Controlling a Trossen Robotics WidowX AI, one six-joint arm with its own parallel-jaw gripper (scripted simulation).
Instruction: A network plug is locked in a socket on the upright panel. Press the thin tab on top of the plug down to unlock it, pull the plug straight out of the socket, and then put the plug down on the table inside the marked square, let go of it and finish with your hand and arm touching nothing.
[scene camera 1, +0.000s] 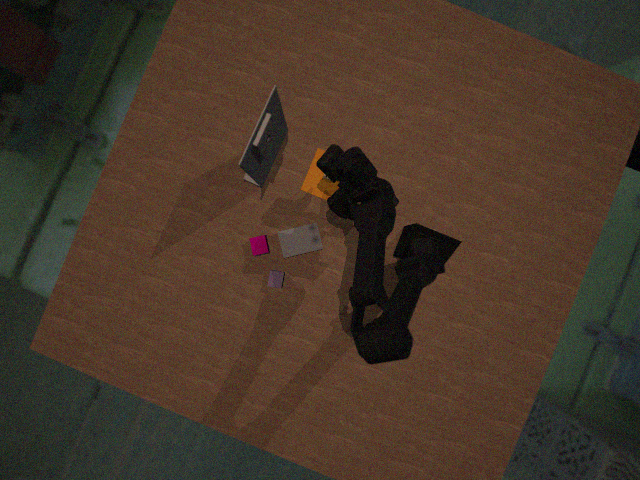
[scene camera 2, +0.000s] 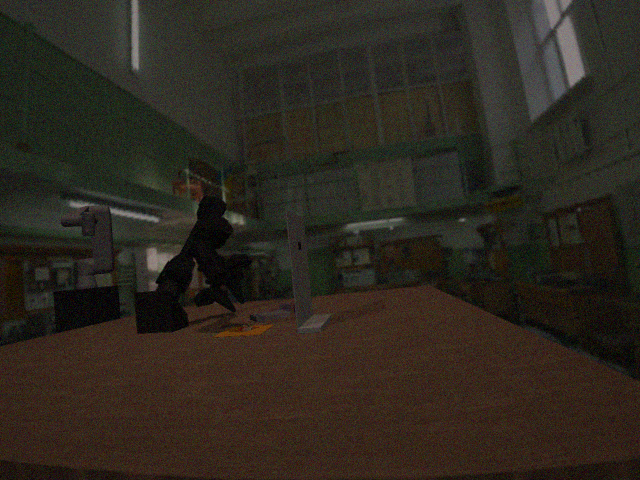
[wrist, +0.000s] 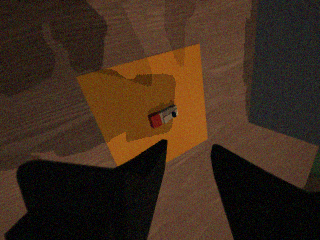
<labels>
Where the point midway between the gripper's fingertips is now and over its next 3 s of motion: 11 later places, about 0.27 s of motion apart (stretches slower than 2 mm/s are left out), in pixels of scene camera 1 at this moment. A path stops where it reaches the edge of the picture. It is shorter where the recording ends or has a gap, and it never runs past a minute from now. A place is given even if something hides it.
My gripper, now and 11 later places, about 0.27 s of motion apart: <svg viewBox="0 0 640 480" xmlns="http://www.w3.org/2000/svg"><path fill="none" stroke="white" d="M334 173L334 172L335 171L335 171L336 171L336 171L337 171L336 168L336 164L337 162L338 161L338 161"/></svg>
</labels>
